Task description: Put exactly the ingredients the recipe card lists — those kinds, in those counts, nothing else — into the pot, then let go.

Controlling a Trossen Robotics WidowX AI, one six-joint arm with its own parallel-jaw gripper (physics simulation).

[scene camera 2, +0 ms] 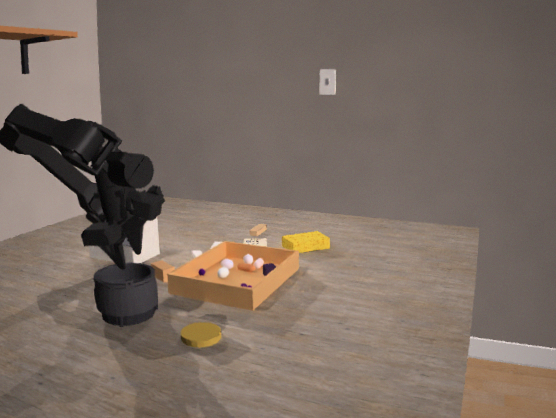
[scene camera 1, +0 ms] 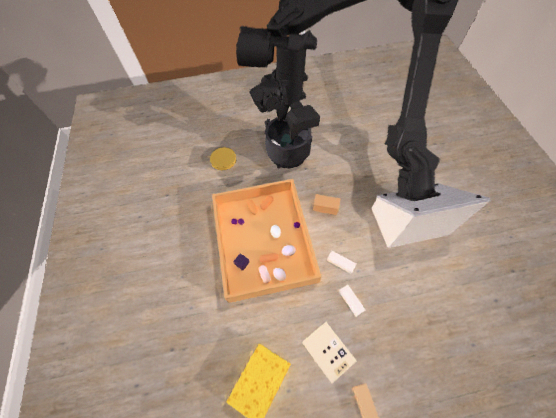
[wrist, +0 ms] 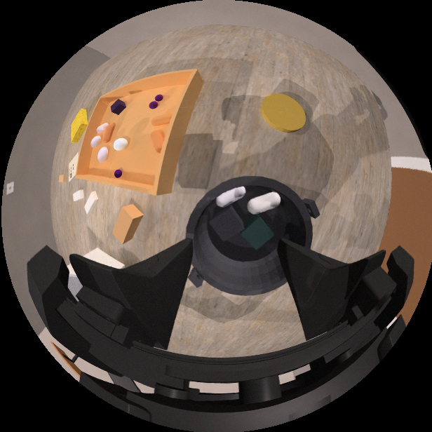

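Seen in the pictures: gripper, between the fingertips: [scene camera 2: 131, 261] [scene camera 1: 287, 130]; arm's base, origin of its link: [scene camera 1: 417, 195].
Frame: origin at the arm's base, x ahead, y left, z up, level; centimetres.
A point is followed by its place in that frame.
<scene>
My gripper [scene camera 2: 130, 260] @[z 1.2, x 21.8, y -25.0 cm] [wrist: 236, 244] is open and empty, its fingertips just above the dark pot [scene camera 1: 289, 156] @[z -3.3, x 22.5, y -20.7 cm] [scene camera 2: 126, 300] @[z -3.9, x 24.7, y -31.3 cm] [wrist: 235, 281]. Inside the pot, the wrist view shows two white rounded pieces [wrist: 230, 196] [wrist: 264, 202], a black cube [wrist: 226, 224] and a teal cube [wrist: 257, 232]. The orange tray [scene camera 1: 250, 292] @[z -4.9, x 39.6, y 8.9 cm] [scene camera 2: 215, 296] @[z -7.8, x 34.9, y -15.7 cm] [wrist: 180, 135] holds a dark purple cube [scene camera 1: 241, 261] @[z -6.4, x 40.0, y 1.5 cm] [wrist: 118, 106], three small purple balls, three orange pieces, a white egg-shaped piece [scene camera 1: 275, 231] @[z -6.5, x 31.0, y -3.3 cm] [wrist: 120, 144], two lilac ones and a pink piece [scene camera 1: 264, 274] @[z -7.0, x 35.9, y 5.5 cm]. The recipe card [scene camera 1: 320, 345] @[z -9.2, x 28.8, y 21.8 cm] has small marks, too blurred to read surely.
A yellow disc [scene camera 1: 223, 158] @[z -8.2, x 38.7, y -29.1 cm] [scene camera 2: 201, 334] @[z -8.1, x 39.5, y -30.5 cm] [wrist: 283, 112] lies near the pot. An orange block [scene camera 1: 326, 204] @[z -6.3, x 17.5, y -6.6 cm] [wrist: 128, 223] and two white blocks [scene camera 1: 341, 262] @[z -8.2, x 18.9, y 7.3 cm] [scene camera 1: 352, 300] @[z -8.1, x 19.7, y 15.6 cm] lie beside the tray. A yellow sponge [scene camera 1: 258, 381] @[z -6.4, x 41.8, y 24.4 cm] [scene camera 2: 306, 242] @[z -6.7, x 43.0, y 21.0 cm] and a tan block [scene camera 1: 365, 401] @[z -7.9, x 24.3, y 32.6 cm] lie farther off.
</scene>
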